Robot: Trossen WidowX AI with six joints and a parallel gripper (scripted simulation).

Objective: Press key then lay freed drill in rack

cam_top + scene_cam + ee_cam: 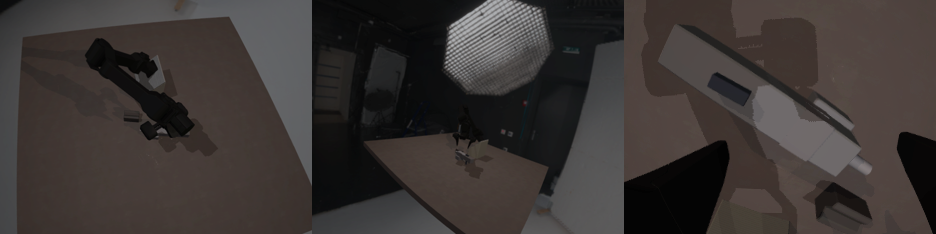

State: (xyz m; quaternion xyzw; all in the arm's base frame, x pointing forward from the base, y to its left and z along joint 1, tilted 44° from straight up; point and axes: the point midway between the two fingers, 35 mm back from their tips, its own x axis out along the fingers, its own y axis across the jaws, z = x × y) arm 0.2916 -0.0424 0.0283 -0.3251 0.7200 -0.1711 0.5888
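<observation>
Now: the drill 80 mm below my gripper tip, 30 mm behind it and 20 mm to the right of it. Also, from my gripper tip: dark key (80 mm below, 60 mm to the left, 10 mm ahead); then grey rack (140 mm behind, 110 mm below, 90 mm to the right); then long pale grey block (80 mm below, 30 mm to the left, 10 mm behind).
</observation>
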